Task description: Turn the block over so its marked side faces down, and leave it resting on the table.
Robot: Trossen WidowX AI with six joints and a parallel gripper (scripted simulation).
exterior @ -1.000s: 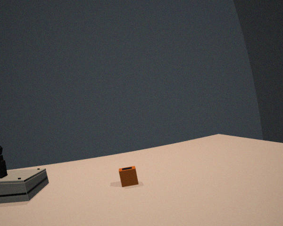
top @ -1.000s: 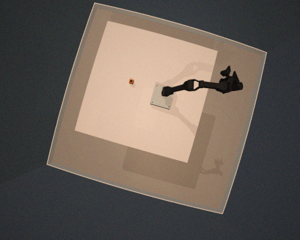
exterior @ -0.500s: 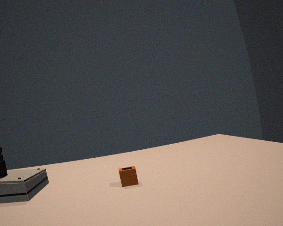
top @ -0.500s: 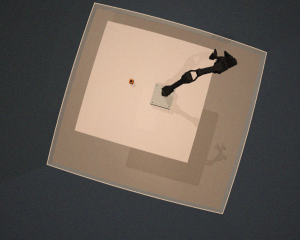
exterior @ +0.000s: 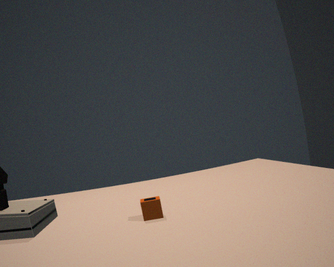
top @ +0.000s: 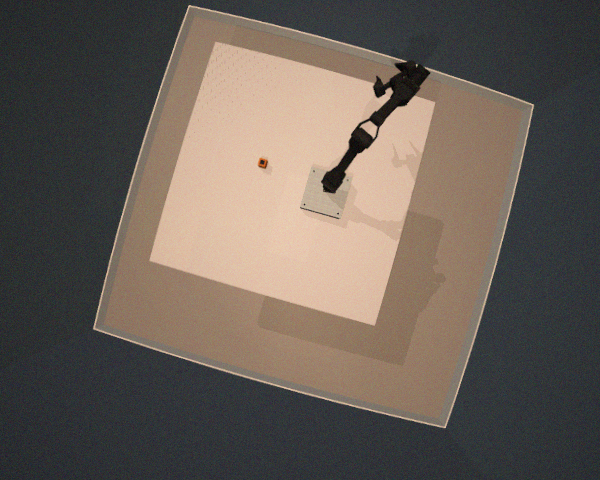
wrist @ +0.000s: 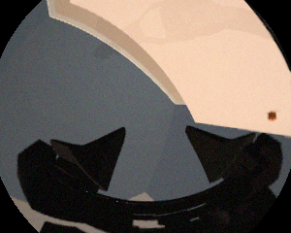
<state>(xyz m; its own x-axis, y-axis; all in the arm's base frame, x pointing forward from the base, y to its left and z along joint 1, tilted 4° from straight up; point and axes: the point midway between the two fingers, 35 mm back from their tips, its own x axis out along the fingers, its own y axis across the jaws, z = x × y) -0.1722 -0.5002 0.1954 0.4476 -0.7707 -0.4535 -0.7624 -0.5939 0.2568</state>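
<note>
The orange block lies 52 cm ahead of my gripper tip, 45 cm to the left of it and 23 cm below it.
</note>
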